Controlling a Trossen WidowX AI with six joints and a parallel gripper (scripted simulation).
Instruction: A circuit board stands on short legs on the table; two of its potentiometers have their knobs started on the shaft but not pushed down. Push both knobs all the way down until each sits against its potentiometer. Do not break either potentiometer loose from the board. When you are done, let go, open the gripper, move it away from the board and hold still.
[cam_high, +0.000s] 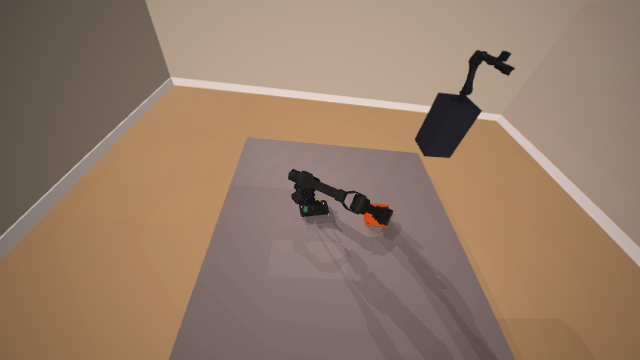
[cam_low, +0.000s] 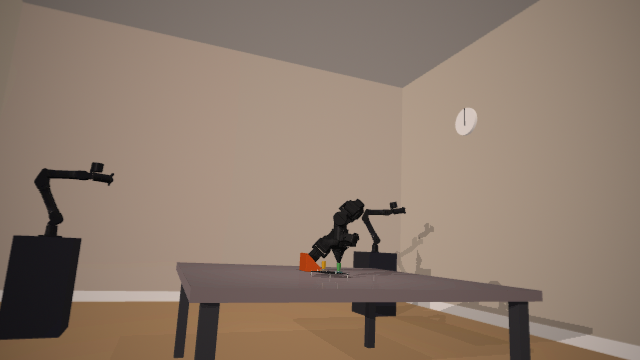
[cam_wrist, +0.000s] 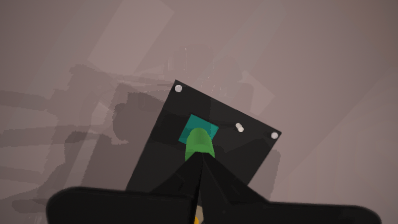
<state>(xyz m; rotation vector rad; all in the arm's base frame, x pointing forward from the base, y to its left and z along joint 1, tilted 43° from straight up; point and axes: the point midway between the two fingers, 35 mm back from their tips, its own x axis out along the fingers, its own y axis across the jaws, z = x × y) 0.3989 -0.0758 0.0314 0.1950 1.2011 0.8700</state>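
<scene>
Right now the green knob is 2 cm below my gripper tip. From my gripper tip the other things lie so: orange knob 7 cm behind, 4 cm to the right, 2 cm below.
</scene>
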